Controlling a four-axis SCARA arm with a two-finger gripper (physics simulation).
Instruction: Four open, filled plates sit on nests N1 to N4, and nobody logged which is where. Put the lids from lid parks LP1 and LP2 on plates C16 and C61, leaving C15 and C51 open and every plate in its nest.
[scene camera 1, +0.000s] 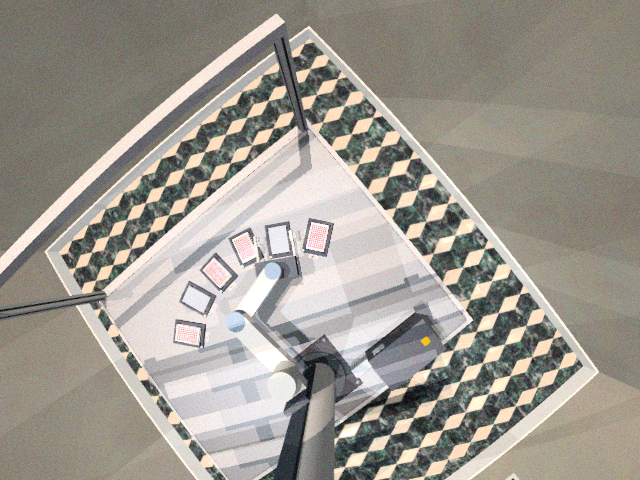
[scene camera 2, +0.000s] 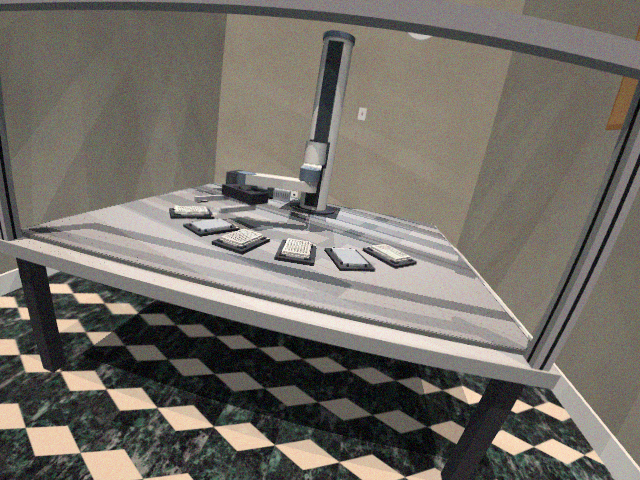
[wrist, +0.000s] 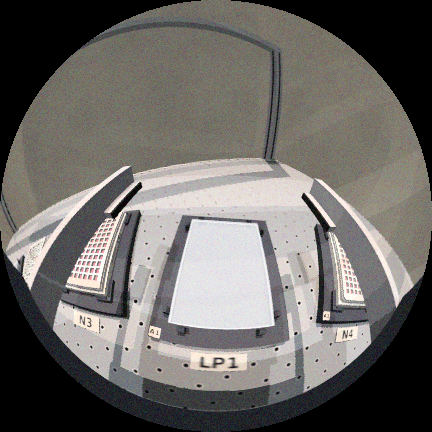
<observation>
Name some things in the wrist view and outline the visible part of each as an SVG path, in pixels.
The gripper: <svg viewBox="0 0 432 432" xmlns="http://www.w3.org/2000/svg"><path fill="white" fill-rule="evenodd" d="M2 249L10 284L28 324L49 354L70 376L102 400L129 414L157 424L195 431L236 431L274 424L302 414L341 392L361 376L392 341L414 302L423 277L422 275L399 301L389 267L366 227L350 207L322 180L314 178L309 193L302 192L301 198L312 211L323 230L334 233L347 256L364 300L371 343L353 361L332 377L296 396L249 409L203 411L162 404L121 388L86 365L62 342L52 329L64 286L86 244L104 219L114 219L142 187L141 181L134 182L131 165L123 166L108 176L69 211L42 247L26 282Z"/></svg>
A pale lid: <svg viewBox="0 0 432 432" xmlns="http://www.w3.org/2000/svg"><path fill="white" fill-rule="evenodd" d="M192 219L177 273L167 322L206 329L251 329L273 326L274 317L270 285L257 223Z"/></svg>
</observation>
